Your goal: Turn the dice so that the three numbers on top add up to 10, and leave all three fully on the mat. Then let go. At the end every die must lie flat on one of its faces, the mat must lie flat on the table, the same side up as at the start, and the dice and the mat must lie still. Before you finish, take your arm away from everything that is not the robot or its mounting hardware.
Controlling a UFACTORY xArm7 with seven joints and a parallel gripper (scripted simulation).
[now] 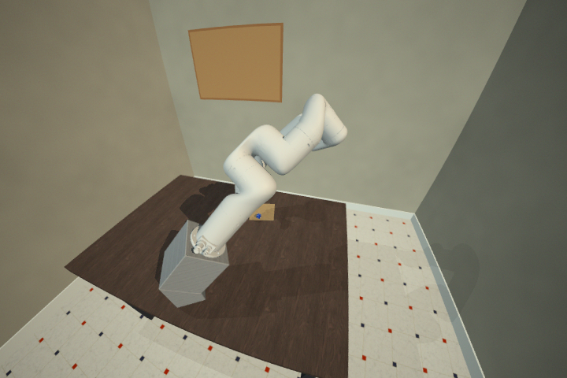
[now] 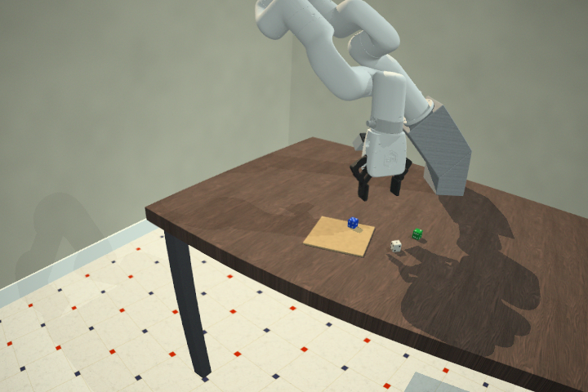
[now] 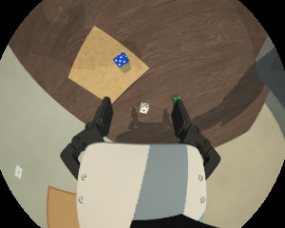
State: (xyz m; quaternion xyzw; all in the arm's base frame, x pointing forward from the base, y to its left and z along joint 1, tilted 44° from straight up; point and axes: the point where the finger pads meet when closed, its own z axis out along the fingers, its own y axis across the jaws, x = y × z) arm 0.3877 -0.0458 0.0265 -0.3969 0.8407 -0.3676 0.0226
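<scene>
Right now my hand is 11 cm to the right of the green die, 10 cm above it and 2 cm past it. The rest, counted from my hand: tan mat: 10 cm below, 7 cm to the right, 5 cm ahead; then white die: 10 cm below, 7 cm to the left, 6 cm ahead; then blue die: 9 cm below, 6 cm to the right.
</scene>
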